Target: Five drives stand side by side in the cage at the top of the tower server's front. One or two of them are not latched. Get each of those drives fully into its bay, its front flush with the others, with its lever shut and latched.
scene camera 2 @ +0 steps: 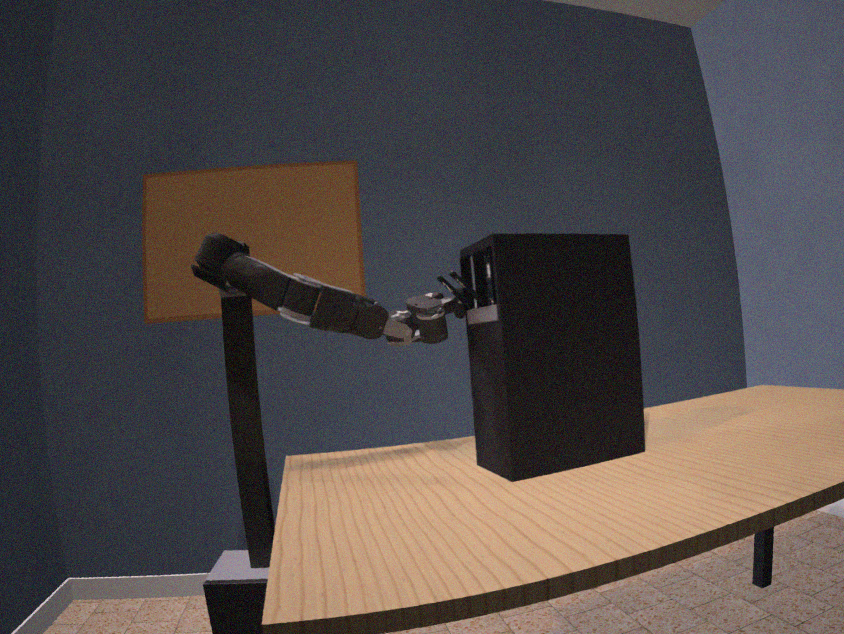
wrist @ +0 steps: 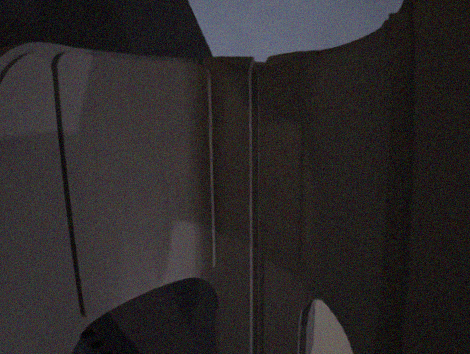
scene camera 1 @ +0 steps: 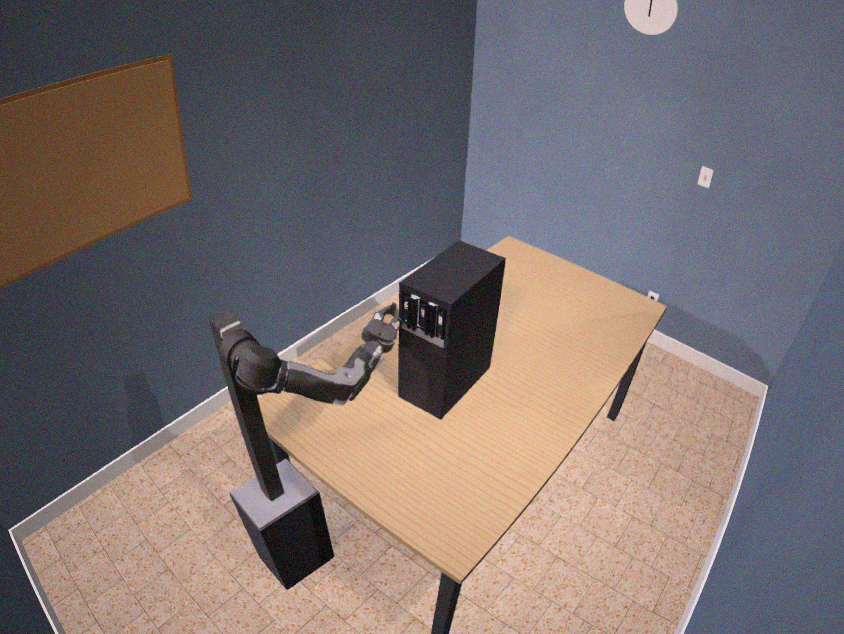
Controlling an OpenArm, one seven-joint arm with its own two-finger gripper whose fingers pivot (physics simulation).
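The black tower server stands upright on the table. Its drives stand side by side in the cage at the top of its front, above a grey strip. In the scene camera 2 view two thin black levers, a nearer one and another, slant up and out from the cage front, standing open. Which drives they belong to and how flush those sit is unclear. My gripper is shut and empty, close to the front's left edge at the height of the cage bottom, beside the levers; contact cannot be told.
The wooden table bears the tower. My arm reaches from its post beyond the table's near end to the tower's front. A dark wall with a cork board stands behind.
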